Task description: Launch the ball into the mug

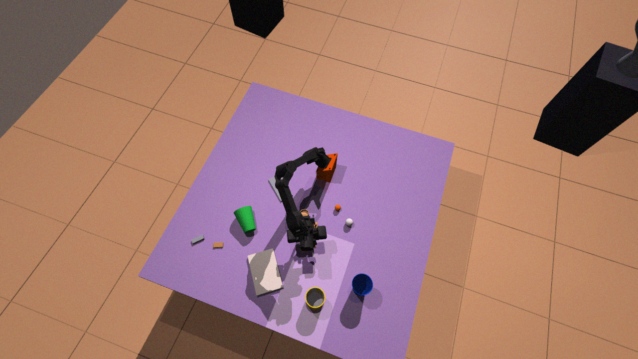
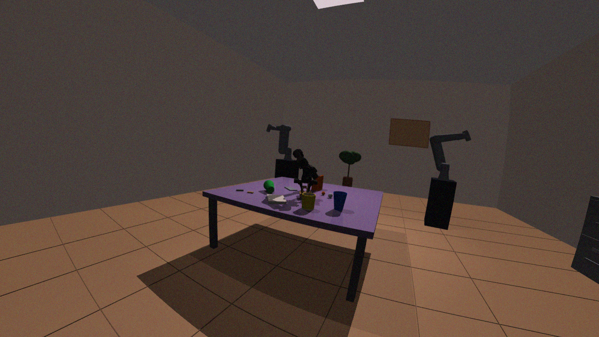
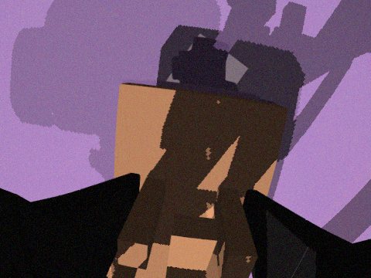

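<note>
My gripper tip is 240 mm past the orange ball, 50 mm to the right of it and 40 mm above it. Also, from my gripper tip: white ball: 190 mm behind, 140 mm to the left, 30 mm below; tan wooden catapult: 60 mm behind, 30 mm to the right, 20 mm above; white slab: 230 mm ahead, 110 mm to the right, 40 mm below.
</note>
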